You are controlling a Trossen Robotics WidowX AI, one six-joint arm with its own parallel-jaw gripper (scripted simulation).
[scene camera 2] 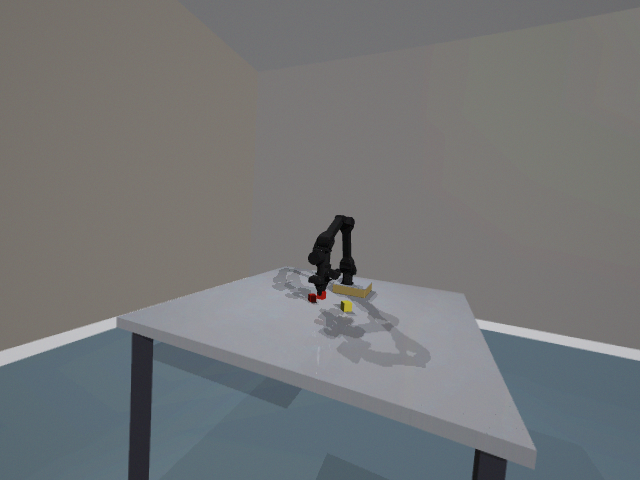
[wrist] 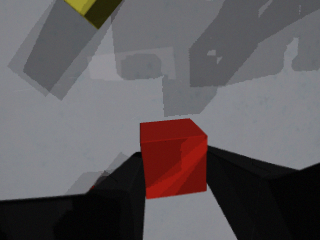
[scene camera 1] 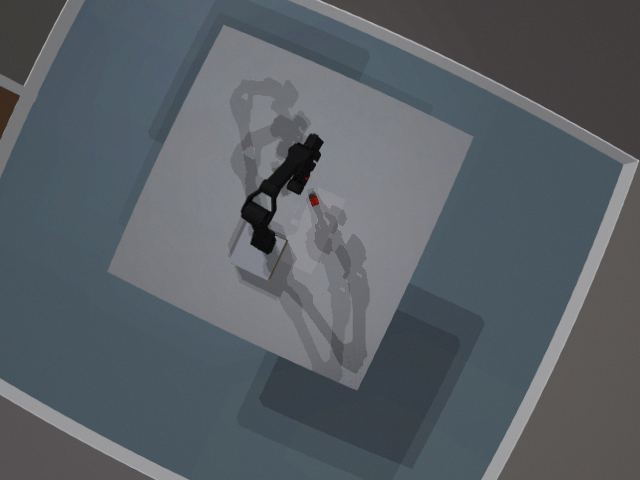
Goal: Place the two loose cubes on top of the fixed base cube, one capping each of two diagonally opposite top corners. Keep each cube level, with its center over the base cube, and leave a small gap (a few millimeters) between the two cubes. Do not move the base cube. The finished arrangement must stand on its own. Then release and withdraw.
Scene:
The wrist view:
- my gripper: 171,155
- red cube: 174,152, held by my gripper

